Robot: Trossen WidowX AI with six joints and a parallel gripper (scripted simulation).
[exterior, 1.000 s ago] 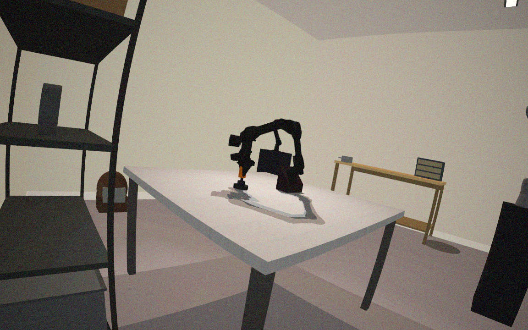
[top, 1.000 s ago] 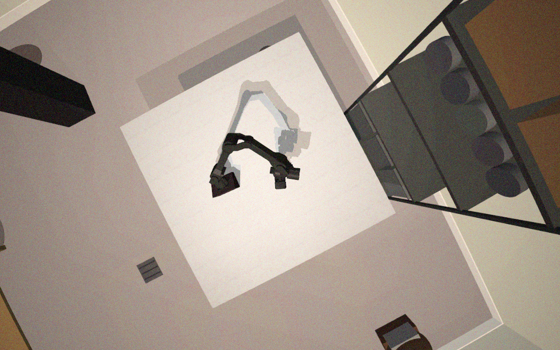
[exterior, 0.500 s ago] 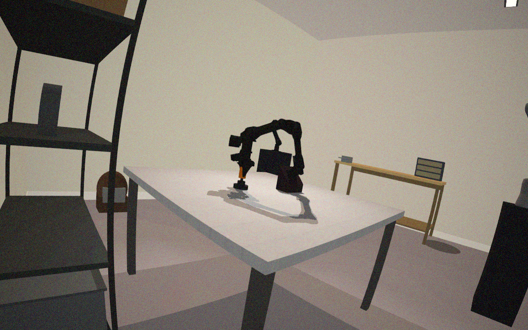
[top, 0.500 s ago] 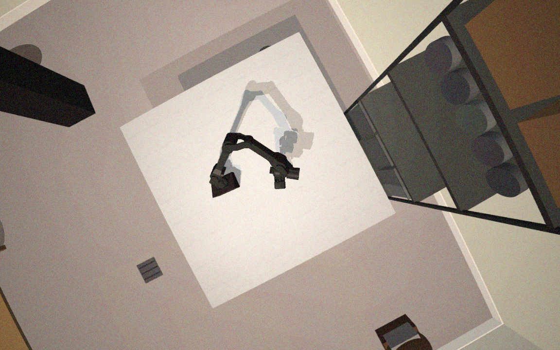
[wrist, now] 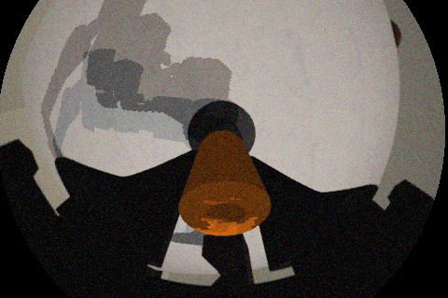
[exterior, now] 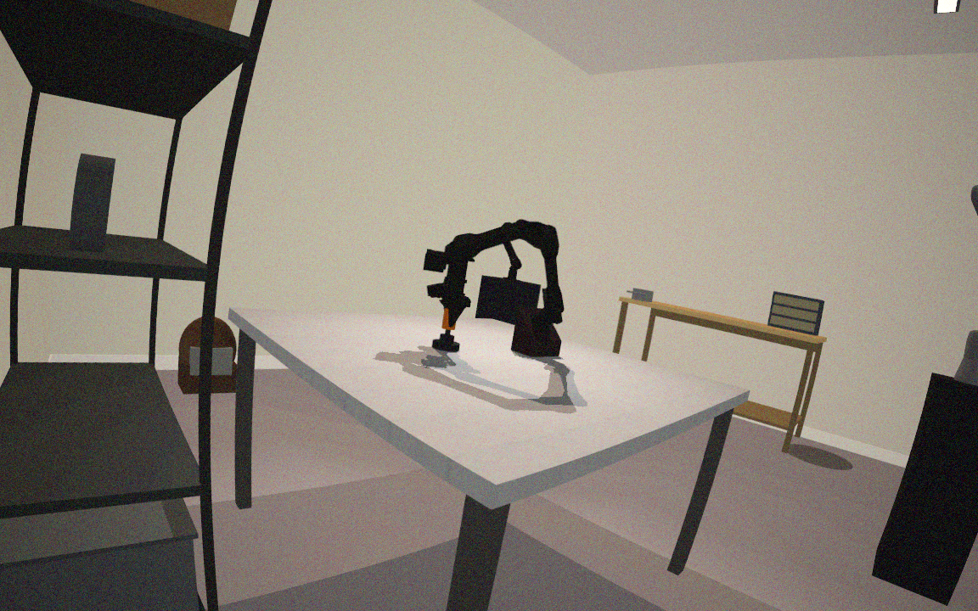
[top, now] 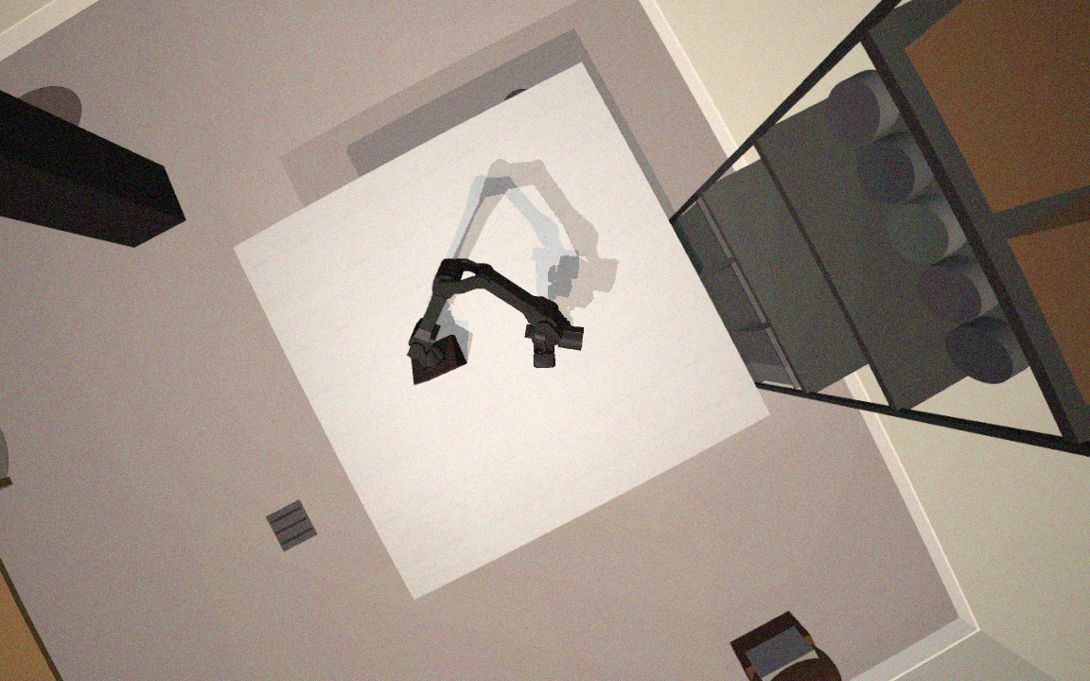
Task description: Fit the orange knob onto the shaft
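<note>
My gripper tip is now 20 mm below the orange knob. The rest, counted from my gripper tip: dark round pedestal (40 mm below).
</note>
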